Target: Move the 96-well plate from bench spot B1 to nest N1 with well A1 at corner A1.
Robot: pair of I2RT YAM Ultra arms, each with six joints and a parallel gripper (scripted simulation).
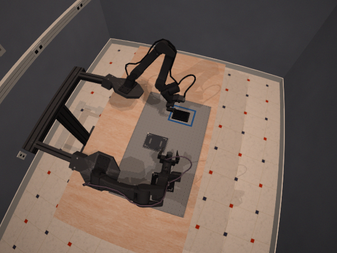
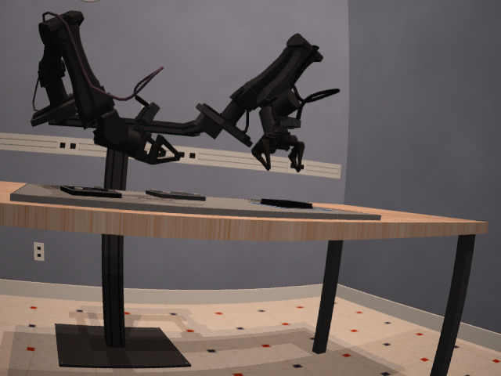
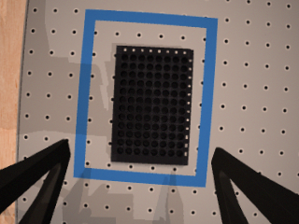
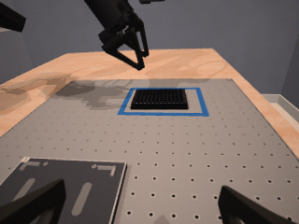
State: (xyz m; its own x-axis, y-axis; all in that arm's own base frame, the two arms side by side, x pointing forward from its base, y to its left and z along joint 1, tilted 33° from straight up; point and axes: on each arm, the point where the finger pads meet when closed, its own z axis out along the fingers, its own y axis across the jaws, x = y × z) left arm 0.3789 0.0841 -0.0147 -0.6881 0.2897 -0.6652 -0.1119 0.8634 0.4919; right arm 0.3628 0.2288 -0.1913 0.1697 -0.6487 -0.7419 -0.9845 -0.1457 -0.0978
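My left gripper is now 30 mm short of the 96-well plate, 10 mm to the left of it and 90 mm above it. Also, from my left hand: A1 label (80 mm behind, 490 mm to the right, 90 mm below); then black plate nest (10 mm behind, 540 mm to the right, 100 mm below).
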